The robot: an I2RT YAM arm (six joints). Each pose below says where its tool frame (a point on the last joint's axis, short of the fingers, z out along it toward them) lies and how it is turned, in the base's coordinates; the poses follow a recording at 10 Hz.
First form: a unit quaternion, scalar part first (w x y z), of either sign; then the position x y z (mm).
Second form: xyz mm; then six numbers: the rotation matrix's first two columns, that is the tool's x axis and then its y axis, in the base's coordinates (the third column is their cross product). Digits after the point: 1 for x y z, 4 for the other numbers.
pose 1, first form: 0.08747 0.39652 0.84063 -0.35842 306.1 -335.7 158.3
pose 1, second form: 306.1 -335.7 158.3 -0.6702 0.6039 -0.4313 0.7294 0.4286 -0.5332
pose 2, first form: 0.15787 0.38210 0.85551 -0.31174 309.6 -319.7 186.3
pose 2, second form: 309.6 -319.7 186.3 -0.6582 0.5554 -0.5083 0.7522 0.5136 -0.4127
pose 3, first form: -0.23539 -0.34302 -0.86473 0.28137 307.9 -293.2 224.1
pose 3, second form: 307.9 -293.2 224.1 -0.6539 0.4608 -0.6001 0.7257 0.6063 -0.3251
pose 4, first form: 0.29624 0.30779 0.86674 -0.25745 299.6 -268.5 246.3
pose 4, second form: 299.6 -268.5 246.3 -0.6350 0.3810 -0.6720 0.6861 0.6780 -0.2639
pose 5, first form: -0.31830 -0.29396 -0.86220 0.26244 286.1 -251.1 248.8
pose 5, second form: 286.1 -251.1 248.8 -0.6245 0.3398 -0.7032 0.6740 0.6894 -0.2654
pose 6, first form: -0.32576 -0.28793 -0.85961 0.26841 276.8 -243.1 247.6
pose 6, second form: 276.8 -243.1 247.6 -0.6220 0.3201 -0.7146 0.6699 0.6901 -0.2739
